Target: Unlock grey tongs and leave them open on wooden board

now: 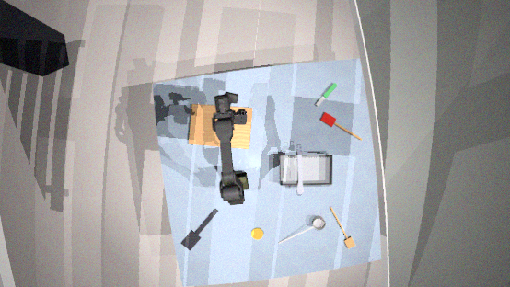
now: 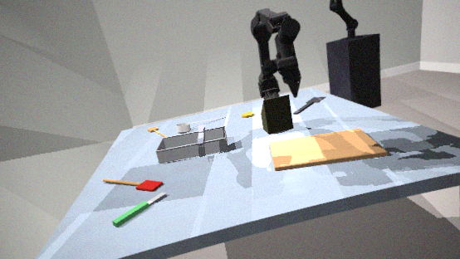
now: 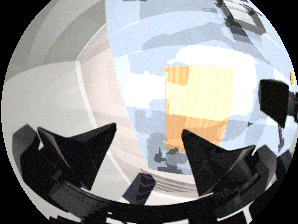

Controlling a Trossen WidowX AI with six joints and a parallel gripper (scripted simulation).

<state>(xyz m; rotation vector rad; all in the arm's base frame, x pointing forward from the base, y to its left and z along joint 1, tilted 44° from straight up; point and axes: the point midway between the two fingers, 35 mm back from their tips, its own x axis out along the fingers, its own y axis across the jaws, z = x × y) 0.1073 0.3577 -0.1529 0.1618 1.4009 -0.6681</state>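
The roasting tin is 43 cm to the right of my gripper tip, 31 cm ahead of it and 21 cm below it. Round my gripper tip: wooden board (23 cm below, 10 cm behind, 4 cm to the right); then red spatula (58 cm ahead, 23 cm to the right, 23 cm below); then green-handled knife (55 cm ahead, 23 cm below, 4 cm to the right).
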